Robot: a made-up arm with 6 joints. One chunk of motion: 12 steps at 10 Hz.
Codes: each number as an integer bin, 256 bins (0 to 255) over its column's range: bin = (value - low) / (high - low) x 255, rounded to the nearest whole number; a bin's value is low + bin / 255 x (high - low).
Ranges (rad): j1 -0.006..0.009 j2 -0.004..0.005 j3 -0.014..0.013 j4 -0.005..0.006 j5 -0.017..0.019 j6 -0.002..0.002
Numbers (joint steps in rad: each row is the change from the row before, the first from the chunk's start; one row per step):
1: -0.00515 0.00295 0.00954 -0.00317 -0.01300 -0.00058
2: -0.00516 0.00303 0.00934 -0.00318 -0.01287 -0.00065
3: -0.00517 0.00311 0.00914 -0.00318 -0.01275 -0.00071
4: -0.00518 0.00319 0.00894 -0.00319 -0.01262 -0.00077
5: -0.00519 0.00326 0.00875 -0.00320 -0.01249 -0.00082
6: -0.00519 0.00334 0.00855 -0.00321 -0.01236 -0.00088
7: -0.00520 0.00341 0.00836 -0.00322 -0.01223 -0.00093
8: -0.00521 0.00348 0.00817 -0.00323 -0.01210 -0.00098
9: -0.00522 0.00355 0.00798 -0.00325 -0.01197 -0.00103
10: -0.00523 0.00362 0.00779 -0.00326 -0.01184 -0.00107
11: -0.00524 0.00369 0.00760 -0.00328 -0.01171 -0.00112
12: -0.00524 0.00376 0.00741 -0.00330 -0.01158 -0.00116
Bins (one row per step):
1: 14 197 222 42 28 91
2: 14 199 220 42 29 86
3: 14 201 219 42 30 82
4: 14 204 217 42 31 78
5: 14 206 215 42 32 75
6: 14 208 213 41 33 71
7: 14 210 211 41 34 68
8: 13 212 209 41 35 65
9: 13 214 208 41 36 62
10: 13 216 206 40 37 59
11: 13 218 204 40 37 56
12: 13 220 202 39 38 54

